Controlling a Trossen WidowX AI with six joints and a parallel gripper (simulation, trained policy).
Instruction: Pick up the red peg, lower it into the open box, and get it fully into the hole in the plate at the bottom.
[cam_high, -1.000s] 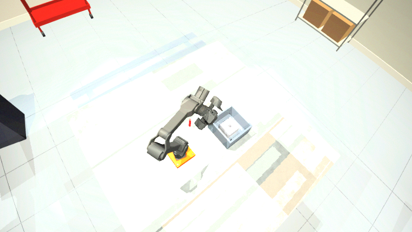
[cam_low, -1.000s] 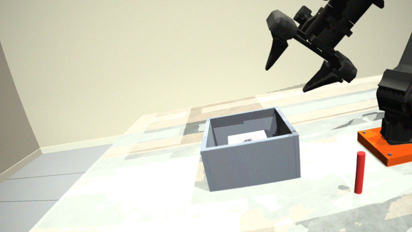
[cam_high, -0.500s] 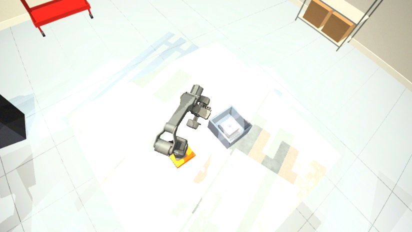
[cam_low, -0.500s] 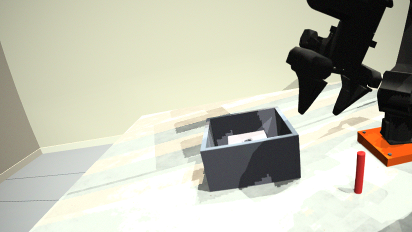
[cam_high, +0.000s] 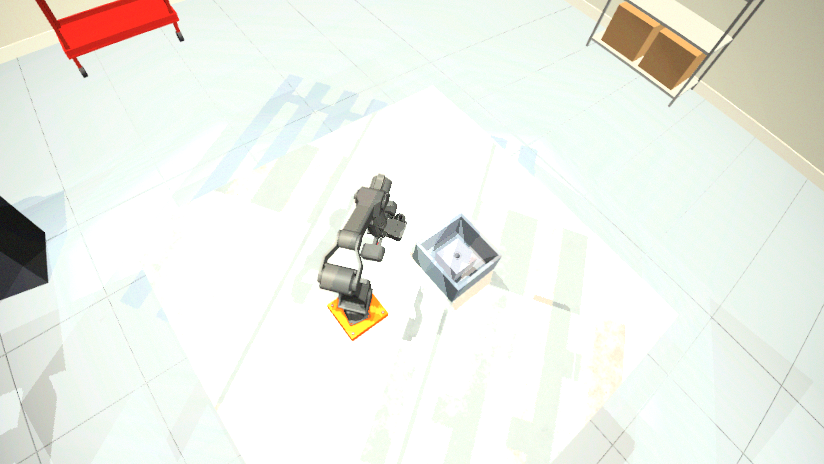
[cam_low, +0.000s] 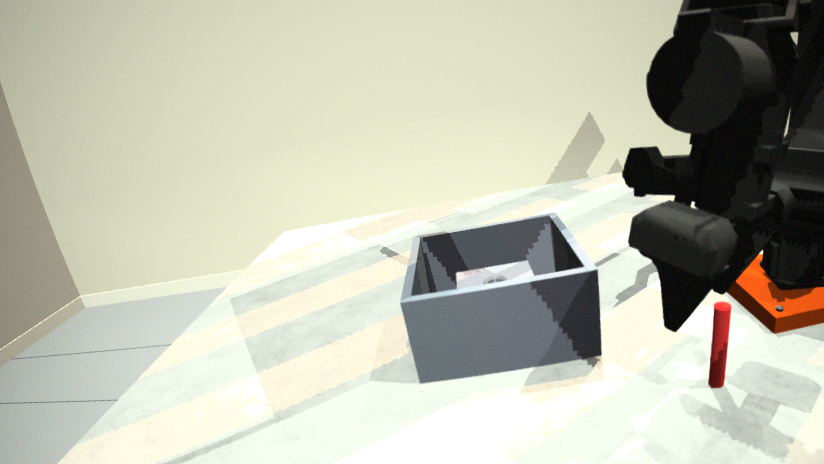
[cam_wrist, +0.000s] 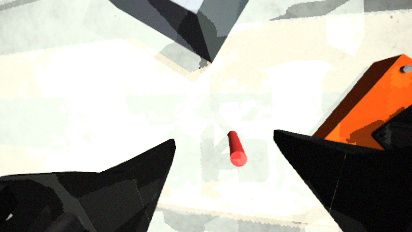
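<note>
Now: the red peg 20 mm behind my gripper tip and 40 mm below it. Also, from my gripper tip: grey box: 190 mm ahead, 130 mm to the right, 50 mm below.
</note>
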